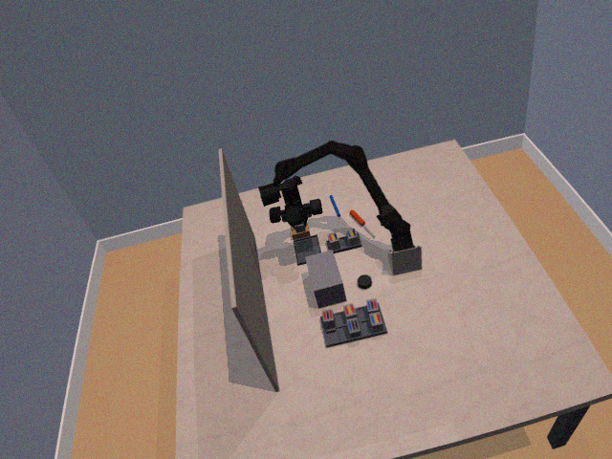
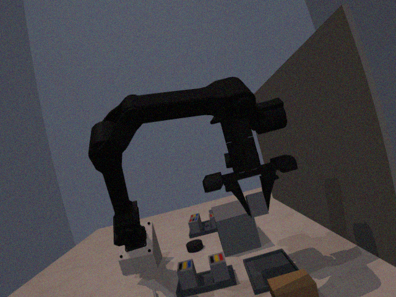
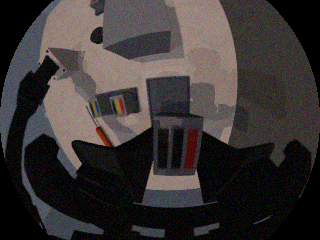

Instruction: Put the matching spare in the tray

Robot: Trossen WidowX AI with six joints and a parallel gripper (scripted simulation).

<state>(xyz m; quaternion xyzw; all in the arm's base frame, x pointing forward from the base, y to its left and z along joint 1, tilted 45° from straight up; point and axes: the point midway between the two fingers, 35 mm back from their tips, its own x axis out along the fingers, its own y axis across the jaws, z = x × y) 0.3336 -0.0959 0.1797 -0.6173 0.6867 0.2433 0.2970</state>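
The dark tray is 130 mm below my gripper tip. Round my gripper tip: grey spare (30 mm above); rack (140 mm behind, 120 mm below, 20 mm to the left); brown box (110 mm below, 100 mm to the right, 10 mm ahead).
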